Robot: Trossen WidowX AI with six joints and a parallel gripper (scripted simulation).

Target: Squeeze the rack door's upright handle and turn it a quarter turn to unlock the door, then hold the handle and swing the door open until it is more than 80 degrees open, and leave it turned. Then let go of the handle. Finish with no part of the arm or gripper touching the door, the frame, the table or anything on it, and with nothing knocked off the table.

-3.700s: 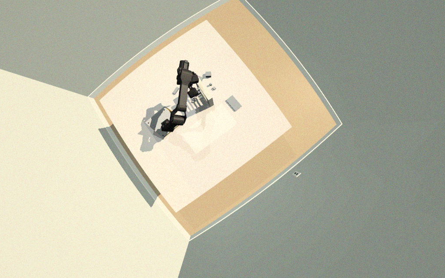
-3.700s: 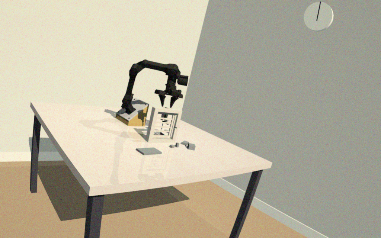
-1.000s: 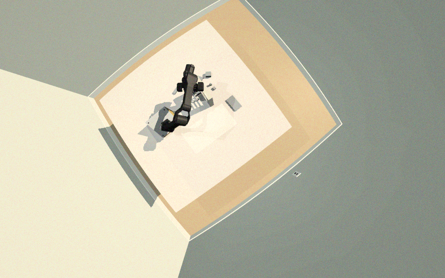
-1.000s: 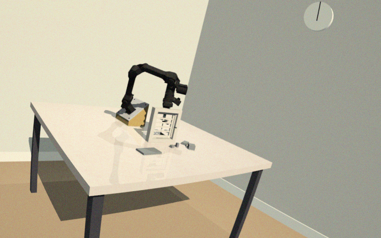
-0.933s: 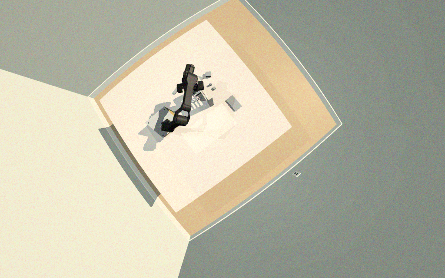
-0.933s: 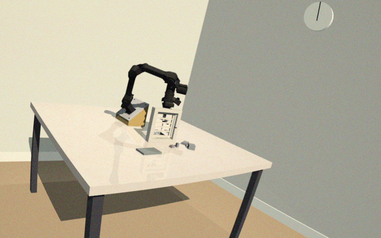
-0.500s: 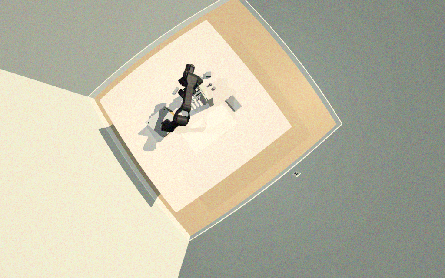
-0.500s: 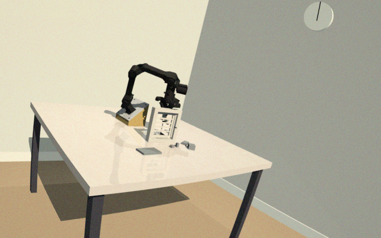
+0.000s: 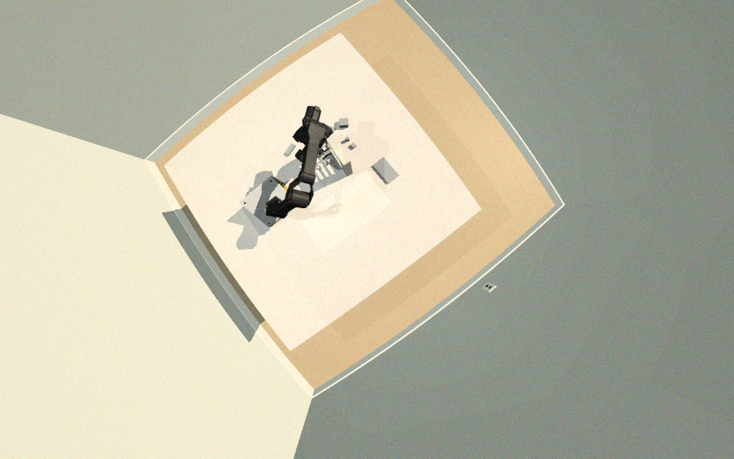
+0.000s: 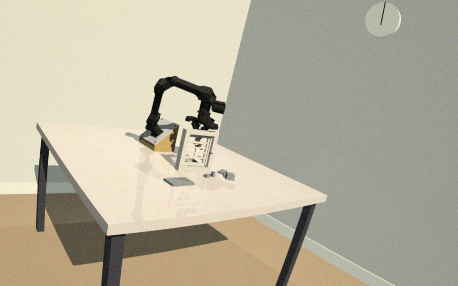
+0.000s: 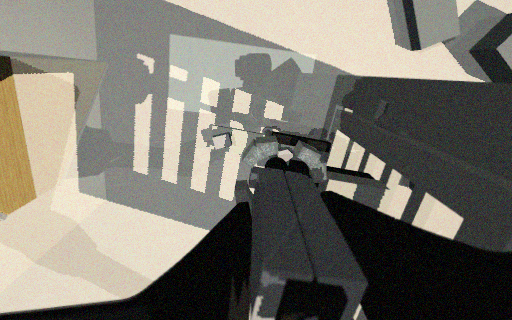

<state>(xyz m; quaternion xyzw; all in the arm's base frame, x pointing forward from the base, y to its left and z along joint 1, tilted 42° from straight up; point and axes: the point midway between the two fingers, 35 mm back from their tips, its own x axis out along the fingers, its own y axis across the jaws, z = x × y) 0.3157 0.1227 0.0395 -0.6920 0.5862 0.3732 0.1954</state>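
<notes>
The door handle lies 1 cm to the right of my gripper tip and 3 cm below it. Round my gripper tip: flat grey plate: 23 cm ahead, 24 cm to the right, 15 cm below.
</notes>
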